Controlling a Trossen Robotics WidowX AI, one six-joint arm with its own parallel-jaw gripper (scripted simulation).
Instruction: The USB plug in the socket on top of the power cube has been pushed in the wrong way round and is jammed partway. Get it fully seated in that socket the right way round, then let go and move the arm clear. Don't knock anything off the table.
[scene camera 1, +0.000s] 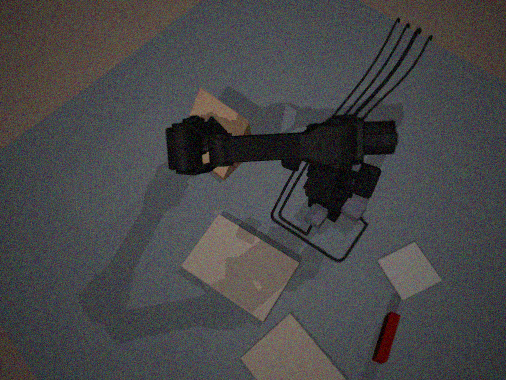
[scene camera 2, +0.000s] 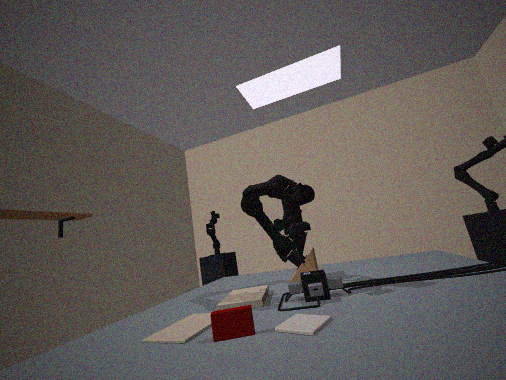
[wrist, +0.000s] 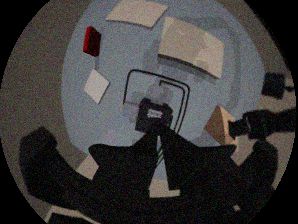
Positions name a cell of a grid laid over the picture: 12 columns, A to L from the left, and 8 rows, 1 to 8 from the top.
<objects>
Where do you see my gripper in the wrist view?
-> At G5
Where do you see a beige flat box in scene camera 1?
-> F6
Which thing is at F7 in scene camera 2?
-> A red block.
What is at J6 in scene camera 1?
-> A white pad.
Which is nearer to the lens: the white pad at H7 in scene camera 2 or the white sheet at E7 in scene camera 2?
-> The white pad.
</objects>
